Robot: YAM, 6 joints.
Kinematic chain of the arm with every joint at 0, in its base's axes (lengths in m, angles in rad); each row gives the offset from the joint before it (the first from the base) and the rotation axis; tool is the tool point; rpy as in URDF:
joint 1: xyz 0 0 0.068 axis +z
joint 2: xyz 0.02 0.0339 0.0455 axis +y
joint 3: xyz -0.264 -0.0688 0 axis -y
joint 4: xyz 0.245 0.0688 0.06 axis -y
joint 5: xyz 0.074 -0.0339 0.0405 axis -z
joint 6: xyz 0.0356 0 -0.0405 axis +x
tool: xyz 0 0 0 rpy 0 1.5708 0
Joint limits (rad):
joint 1: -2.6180..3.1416
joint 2: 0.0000..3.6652
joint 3: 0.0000..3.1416
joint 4: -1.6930..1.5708
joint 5: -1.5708..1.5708
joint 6: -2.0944..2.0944
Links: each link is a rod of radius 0.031 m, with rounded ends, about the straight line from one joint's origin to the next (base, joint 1, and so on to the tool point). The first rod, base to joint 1, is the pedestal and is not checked.
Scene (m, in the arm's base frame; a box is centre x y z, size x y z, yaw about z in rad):
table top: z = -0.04
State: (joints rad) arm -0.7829 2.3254 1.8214 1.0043 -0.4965 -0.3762
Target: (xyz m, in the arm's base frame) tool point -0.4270 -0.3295 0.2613
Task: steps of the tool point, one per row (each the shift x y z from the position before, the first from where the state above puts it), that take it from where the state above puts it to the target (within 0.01 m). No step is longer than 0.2 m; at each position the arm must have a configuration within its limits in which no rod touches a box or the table.
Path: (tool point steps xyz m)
1: -0.1203 -0.0970 -0.0049
2: -0.1433 -0.0588 -0.0048
3: -0.1541 -0.0155 -0.0049
4: -0.1523 0.0292 -0.0049
5: -0.1377 0.0714 -0.0049
6: -0.1117 0.1078 -0.0049

